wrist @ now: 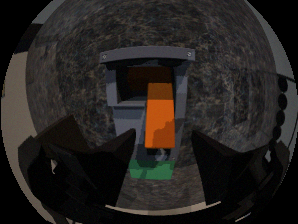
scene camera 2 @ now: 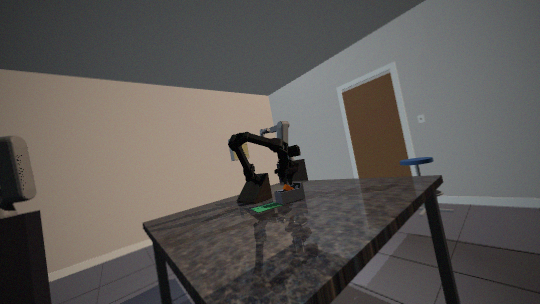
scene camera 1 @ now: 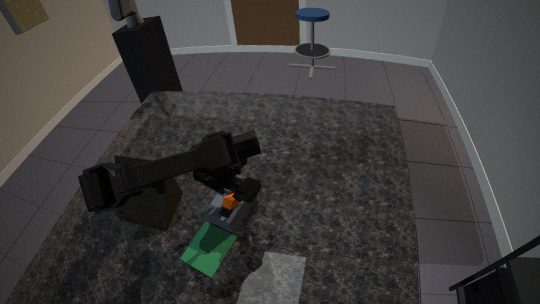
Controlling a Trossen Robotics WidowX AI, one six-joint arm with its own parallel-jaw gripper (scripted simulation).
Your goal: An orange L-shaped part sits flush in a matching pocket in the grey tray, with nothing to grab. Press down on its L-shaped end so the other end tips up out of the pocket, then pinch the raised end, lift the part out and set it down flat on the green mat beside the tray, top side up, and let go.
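Green mat in view. Gripper open, holding nothing, visible in the wrist view too.
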